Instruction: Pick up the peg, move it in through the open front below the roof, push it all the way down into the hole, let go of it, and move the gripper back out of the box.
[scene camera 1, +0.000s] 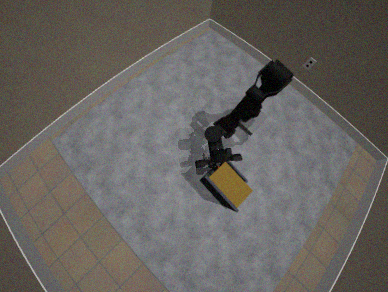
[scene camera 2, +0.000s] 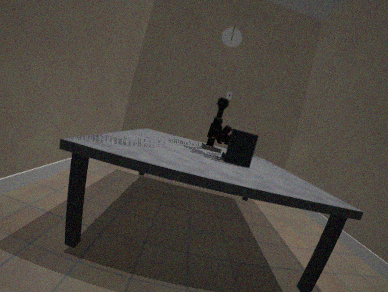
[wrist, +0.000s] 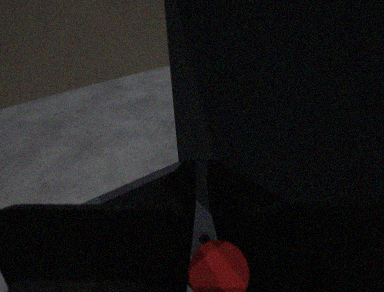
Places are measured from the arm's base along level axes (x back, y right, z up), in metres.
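Pixels of known places: gripper, fingertip midpoint: (wrist: 200, 169); arm's base, origin of the base link: (scene camera 1: 244, 115) (scene camera 2: 209, 145).
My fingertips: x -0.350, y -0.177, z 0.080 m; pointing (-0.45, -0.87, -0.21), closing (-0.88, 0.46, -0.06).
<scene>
For each thing: its top centre in the pictures, then the offset to it from my fingertips. "pt": a spot on its surface instead. Level surfaces: height alone.
- yellow roof, surface spot: (scene camera 1: 231, 185) pt dx +0.000, dy -0.022, dz +0.089 m
- peg, middle of its top: (wrist: 203, 205) dx +0.019, dy +0.034, dz +0.020 m
- table, its level: dz -0.114 m
The box (scene camera 1: 220, 195) (scene camera 2: 242, 149) (wrist: 280, 90) stands upright on the table, with a yellow roof (scene camera 1: 231, 185). Its dark wall fills the right of the wrist view. The peg (wrist: 219, 267) shows its round red end at the bottom of the wrist view; the rest is hidden by the dark fingers. My gripper (scene camera 1: 218, 164) (wrist: 200, 169) is shut on the peg, with its fingertips at the open front, close to the roof's edge in scene camera 1. A light grey piece with a dark round spot (wrist: 204, 238) shows between the fingers. The hole and the peg's lower end are hidden.
The arm (scene camera 1: 240, 112) (scene camera 2: 217, 122) reaches from its base to the box's front. The table (scene camera 1: 125, 175) (scene camera 2: 165, 155) carries both. A low dark side edge of the box (wrist: 135, 180) runs left of the fingers. A small dark bar (scene camera 1: 245, 129) shows beside the arm.
</scene>
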